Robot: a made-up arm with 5 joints.
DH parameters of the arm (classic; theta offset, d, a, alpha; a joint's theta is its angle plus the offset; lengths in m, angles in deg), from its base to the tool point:
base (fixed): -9.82 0 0.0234 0
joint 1: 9.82 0.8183 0.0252 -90
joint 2: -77.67 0 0.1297 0
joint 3: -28.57 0 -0.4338 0
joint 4: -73.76 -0.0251 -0.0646 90
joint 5: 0 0.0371 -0.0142 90
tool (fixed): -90 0.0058 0 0
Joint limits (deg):
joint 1: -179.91..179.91
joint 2: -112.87..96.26
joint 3: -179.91..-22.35
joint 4: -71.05..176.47
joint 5: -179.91..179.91
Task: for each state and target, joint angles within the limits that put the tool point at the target. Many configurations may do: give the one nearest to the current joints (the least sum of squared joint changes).
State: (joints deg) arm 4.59 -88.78 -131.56 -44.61 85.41
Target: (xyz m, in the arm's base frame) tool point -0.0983 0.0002 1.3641
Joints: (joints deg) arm -20.97 -53.69 -108.21 -37.83 87.64
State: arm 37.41 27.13 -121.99 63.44 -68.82
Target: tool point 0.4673 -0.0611 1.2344
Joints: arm -5.65 -5.87 -109.37 88.71 -73.82
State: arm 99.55 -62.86 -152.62 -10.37 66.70
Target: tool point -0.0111 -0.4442 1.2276
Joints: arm 80.31 -58.61 -148.22 -0.74 65.71
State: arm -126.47 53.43 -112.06 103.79 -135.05
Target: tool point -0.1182 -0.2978 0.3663
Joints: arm -113.78 82.47 -94.73 100.83 -133.55
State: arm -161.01 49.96 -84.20 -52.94 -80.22
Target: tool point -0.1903 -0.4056 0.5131
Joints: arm -116.48 67.73 -83.61 -40.52 -81.47
